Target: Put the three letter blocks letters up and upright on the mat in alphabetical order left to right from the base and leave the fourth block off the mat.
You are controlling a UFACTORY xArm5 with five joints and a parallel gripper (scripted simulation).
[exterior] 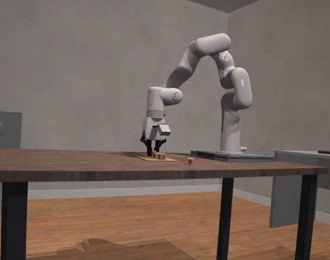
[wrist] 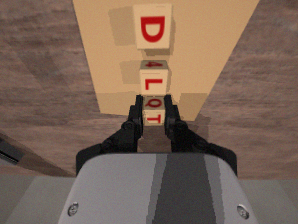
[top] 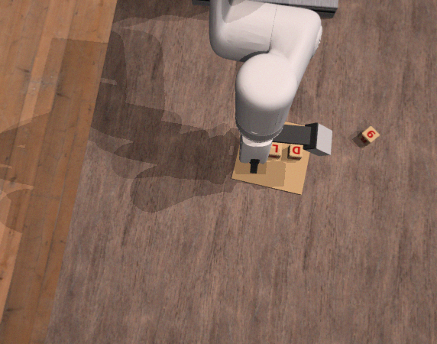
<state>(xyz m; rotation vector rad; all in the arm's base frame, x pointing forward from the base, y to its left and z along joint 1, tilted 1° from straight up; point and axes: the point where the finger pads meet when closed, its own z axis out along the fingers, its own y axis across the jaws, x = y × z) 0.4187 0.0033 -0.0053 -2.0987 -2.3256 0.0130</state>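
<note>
Now: the tan mat 4 cm to the left of my hand and 3 cm below it.
</note>
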